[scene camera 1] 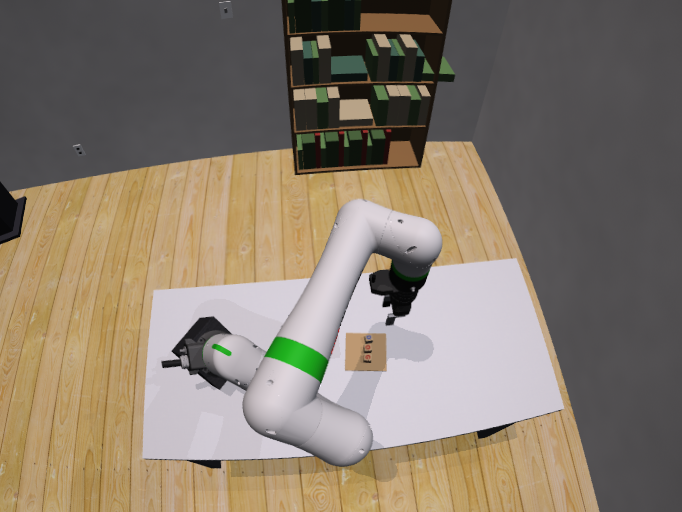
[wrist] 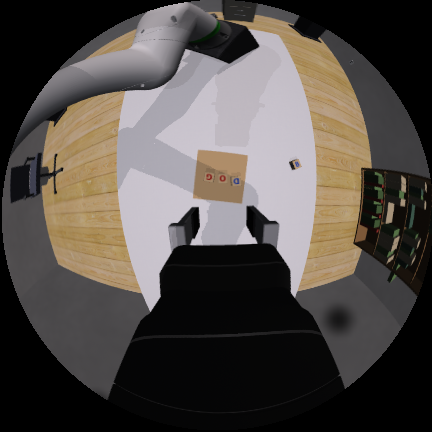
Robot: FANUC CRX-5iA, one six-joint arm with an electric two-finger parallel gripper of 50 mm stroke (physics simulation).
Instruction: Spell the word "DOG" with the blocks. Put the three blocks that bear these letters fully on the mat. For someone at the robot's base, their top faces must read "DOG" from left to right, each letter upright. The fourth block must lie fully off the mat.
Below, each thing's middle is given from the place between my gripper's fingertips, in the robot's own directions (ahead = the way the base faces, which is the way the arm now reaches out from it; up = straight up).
Labels:
My gripper is now 28 cm above the brown mat (scene camera 1: 354, 354), 4 cm past it and 1 cm to the right of it.

